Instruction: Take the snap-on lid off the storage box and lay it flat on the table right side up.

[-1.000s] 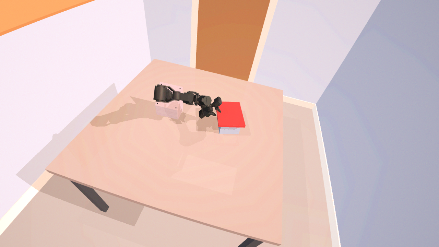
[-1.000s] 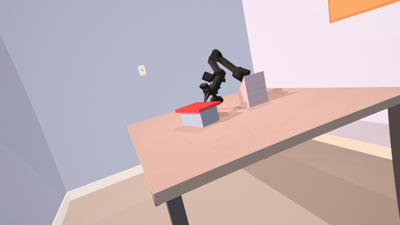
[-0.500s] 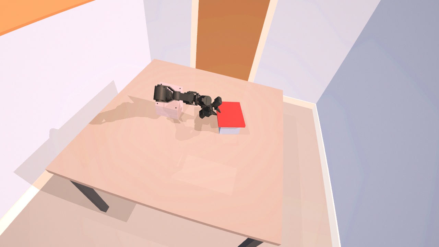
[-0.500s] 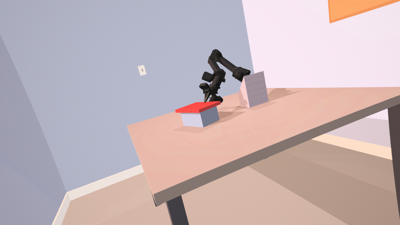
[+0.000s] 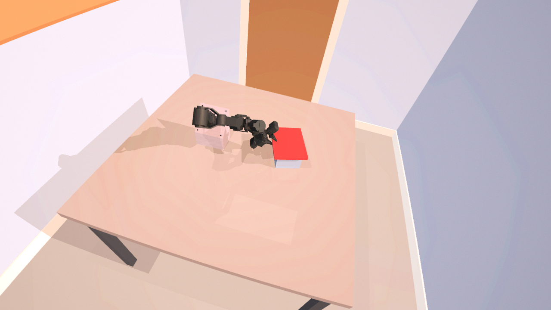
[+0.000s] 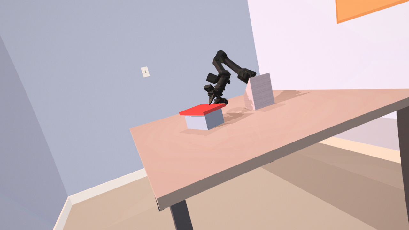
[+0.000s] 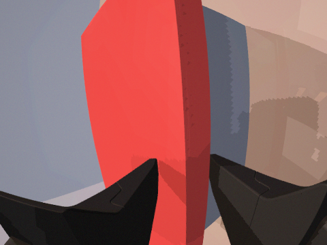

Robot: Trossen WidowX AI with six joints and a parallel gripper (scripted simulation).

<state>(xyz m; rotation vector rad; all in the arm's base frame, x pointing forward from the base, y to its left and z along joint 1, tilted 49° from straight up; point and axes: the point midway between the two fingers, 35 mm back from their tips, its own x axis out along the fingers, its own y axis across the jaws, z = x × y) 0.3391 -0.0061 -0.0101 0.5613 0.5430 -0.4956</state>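
Right now the red lid is 7 cm ahead of my gripper tip and 2 cm to the left of it. From my gripper tip the other things lie so: grey storage box: 7 cm ahead, 5 cm below, 2 cm to the left.
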